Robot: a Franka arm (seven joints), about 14 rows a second.
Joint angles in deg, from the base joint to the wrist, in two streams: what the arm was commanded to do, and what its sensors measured. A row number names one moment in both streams.
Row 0, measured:
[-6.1, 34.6, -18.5, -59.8, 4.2, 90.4, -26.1]
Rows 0 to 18, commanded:
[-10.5, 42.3, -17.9, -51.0, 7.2, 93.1, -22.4]
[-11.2, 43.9, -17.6, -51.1, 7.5, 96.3, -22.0]
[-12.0, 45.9, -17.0, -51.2, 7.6, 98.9, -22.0]
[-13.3, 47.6, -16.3, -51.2, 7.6, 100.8, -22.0]
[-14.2, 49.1, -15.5, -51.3, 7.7, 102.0, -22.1]
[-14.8, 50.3, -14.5, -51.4, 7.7, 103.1, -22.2]
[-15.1, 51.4, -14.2, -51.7, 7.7, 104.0, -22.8]
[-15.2, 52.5, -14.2, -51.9, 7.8, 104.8, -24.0]
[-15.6, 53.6, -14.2, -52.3, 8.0, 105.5, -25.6]
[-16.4, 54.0, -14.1, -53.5, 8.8, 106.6, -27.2]
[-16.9, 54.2, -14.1, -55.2, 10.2, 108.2, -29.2]
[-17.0, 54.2, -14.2, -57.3, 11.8, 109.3, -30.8]
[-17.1, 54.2, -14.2, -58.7, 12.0, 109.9, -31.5]
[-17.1, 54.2, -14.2, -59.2, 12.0, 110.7, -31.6]
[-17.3, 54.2, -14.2, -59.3, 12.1, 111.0, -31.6]
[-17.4, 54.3, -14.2, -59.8, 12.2, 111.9, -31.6]
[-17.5, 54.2, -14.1, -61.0, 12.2, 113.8, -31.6]
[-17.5, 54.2, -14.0, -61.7, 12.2, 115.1, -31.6]
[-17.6, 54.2, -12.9, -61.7, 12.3, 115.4, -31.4]
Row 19, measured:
[-16.8, 55.7, -14.8, -59.6, 11.2, 113.6, -30.2]
